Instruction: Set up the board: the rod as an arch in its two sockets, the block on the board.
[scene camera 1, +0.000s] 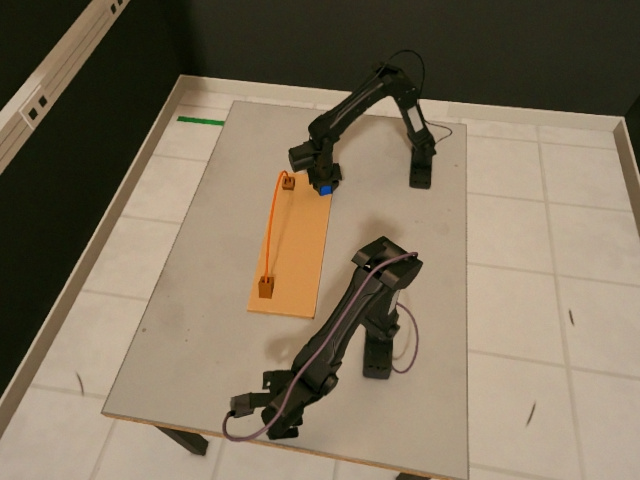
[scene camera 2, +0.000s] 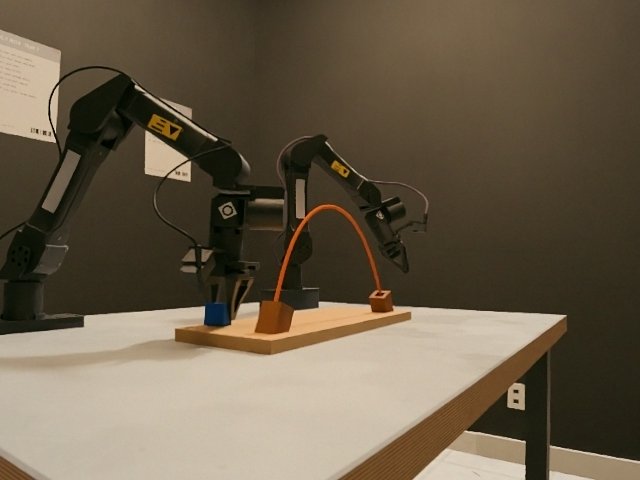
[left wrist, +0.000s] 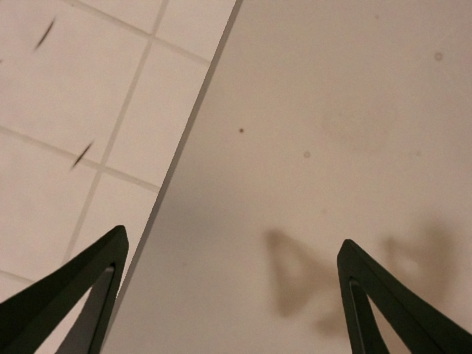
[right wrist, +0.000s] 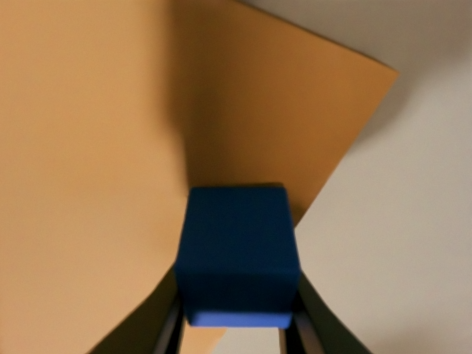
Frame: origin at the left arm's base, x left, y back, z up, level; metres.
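Where they show: left gripper, fingertip midpoint: (scene camera 2: 406, 271) (left wrist: 234, 241); right gripper, fingertip midpoint: (scene camera 1: 325, 193) (scene camera 2: 222, 319) (right wrist: 237, 257); left arm's base at its link origin: (scene camera 1: 379, 335) (scene camera 2: 290, 292); right arm's base at its link origin: (scene camera 1: 421, 164) (scene camera 2: 22, 324).
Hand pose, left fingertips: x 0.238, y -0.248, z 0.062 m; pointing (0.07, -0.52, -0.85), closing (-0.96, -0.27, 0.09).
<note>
Things, the pixels of their top centre, and the offset from my left fingertips. Level surfaces: height alone.
- orange rod at its top centre: (scene camera 2: 343, 206) (scene camera 1: 271, 196) dx -0.520, dy -0.073, dz +0.127 m
- blue block at its top centre: (right wrist: 238, 305) (scene camera 2: 218, 302) (scene camera 1: 324, 183) dx -0.731, dy +0.044, dz -0.051 m
- grey table at its surface level: dz -0.109 m
The orange rod (scene camera 1: 270, 222) (scene camera 2: 328, 206) stands as an arch, its ends in two brown sockets: one (scene camera 1: 287, 183) (scene camera 2: 273, 317) near the right gripper, the other (scene camera 1: 265, 289) (scene camera 2: 381, 302) at the board's far end from it. The tan board (scene camera 1: 302, 248) (scene camera 2: 336, 321) (right wrist: 90, 200) lies on the table. My right gripper (scene camera 1: 324, 187) (scene camera 2: 226, 311) (right wrist: 237, 257) points down, shut on the blue block (scene camera 1: 325, 190) (scene camera 2: 216, 314) (right wrist: 237, 235). The block is at a corner region by the board's edge; whether its whole underside rests there is hidden. My left gripper (scene camera 1: 281, 408) (scene camera 2: 404, 267) (left wrist: 234, 241) is open, above the table.
The grey table (scene camera 1: 206, 289) (scene camera 2: 258, 403) (left wrist: 280, 190) carries both arm bases. The left gripper is near the table's lower edge in scene camera 1. The arched rod rises high beside the right arm in scene camera 2. Dark walls (scene camera 2: 465, 155) stand behind.
</note>
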